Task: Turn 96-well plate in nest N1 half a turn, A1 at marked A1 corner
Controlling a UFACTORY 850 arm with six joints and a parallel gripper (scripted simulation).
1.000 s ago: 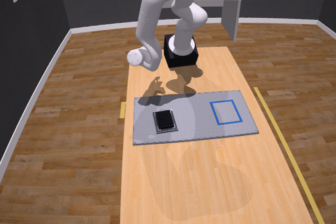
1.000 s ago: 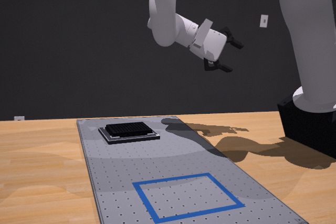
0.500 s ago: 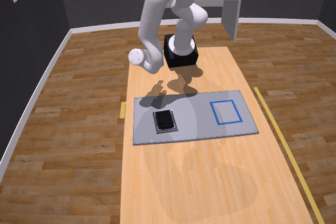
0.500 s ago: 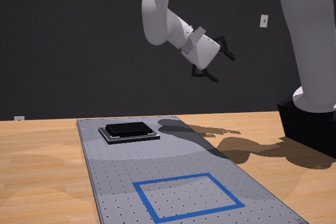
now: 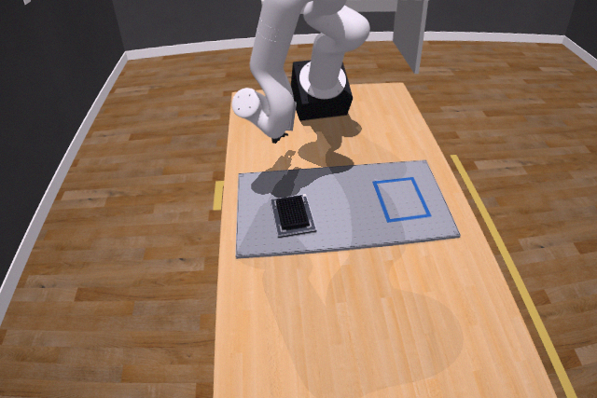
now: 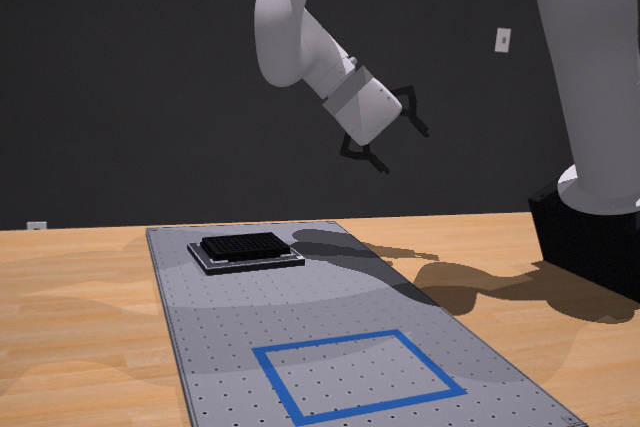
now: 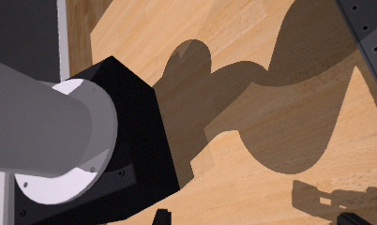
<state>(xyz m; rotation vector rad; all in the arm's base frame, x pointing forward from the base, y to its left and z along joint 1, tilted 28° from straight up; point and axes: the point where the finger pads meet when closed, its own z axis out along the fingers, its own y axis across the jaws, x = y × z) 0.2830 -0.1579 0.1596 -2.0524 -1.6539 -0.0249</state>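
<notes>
Now: the black 96-well plate 270 mm ahead of my hand, 20 mm to the left of it and 160 mm below it. From my hand the other things lie so: plate nest N1: 270 mm ahead, 20 mm to the left, 180 mm below.
</notes>
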